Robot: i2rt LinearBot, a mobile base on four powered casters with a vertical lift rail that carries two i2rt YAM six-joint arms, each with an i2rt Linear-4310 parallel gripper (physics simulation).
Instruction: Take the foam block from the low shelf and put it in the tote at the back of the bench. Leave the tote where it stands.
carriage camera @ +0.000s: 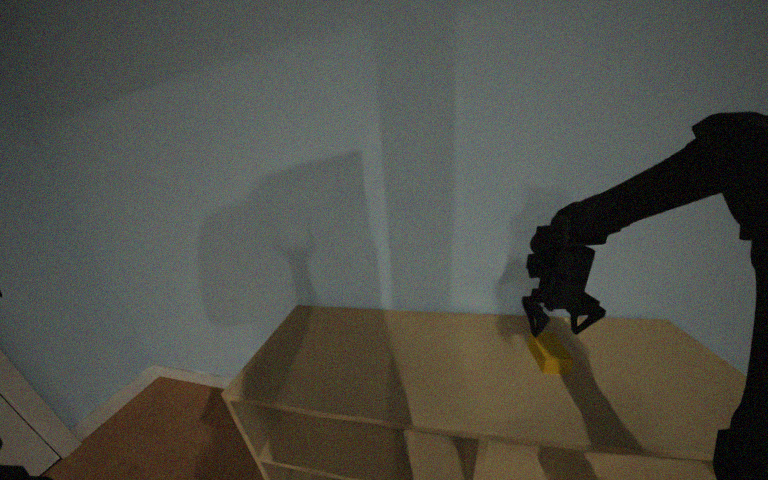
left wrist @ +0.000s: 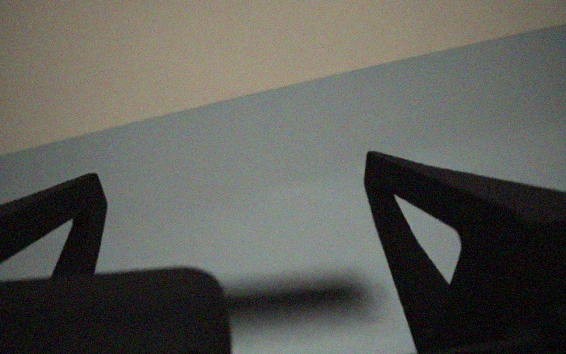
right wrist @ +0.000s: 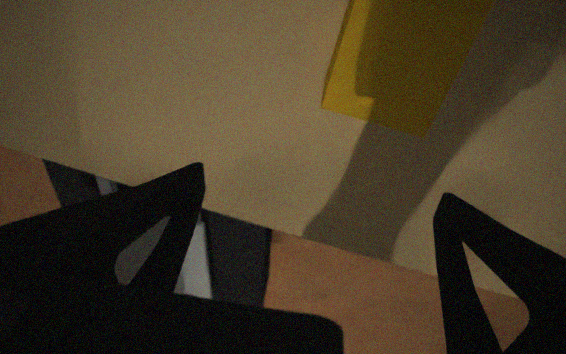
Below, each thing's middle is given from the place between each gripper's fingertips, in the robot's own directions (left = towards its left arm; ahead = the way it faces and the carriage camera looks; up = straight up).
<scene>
Now: the yellow foam block [carriage camera: 551, 356] 40 mm ahead of my right hand, 30 mm to the right of it and 100 mm below it.
Right now the yellow foam block is 71 cm to the right of my left hand, 51 cm below it and 32 cm ahead of it.
</scene>
